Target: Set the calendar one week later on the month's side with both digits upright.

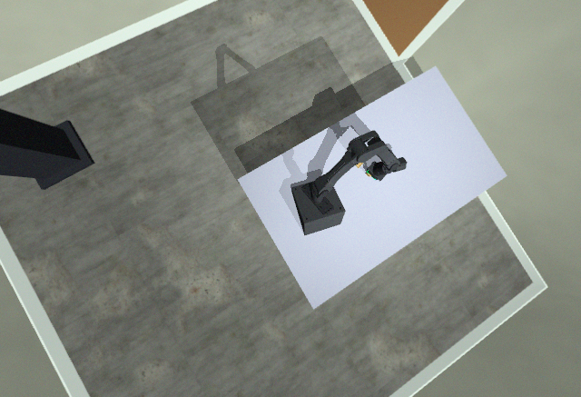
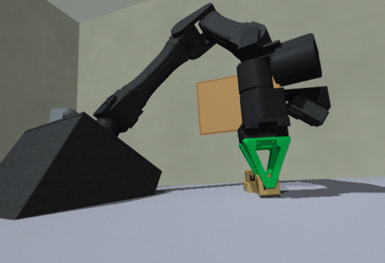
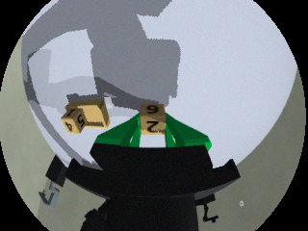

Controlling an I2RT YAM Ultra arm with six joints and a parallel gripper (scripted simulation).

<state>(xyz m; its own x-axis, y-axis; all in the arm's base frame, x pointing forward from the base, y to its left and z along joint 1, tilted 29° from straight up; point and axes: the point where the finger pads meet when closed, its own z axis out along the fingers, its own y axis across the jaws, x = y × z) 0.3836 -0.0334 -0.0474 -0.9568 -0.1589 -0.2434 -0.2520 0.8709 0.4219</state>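
The wooden cube is right at my hand. From my hand the other things lie so: wooden tray (30 mm behind, 100 mm to the left, 10 mm below).
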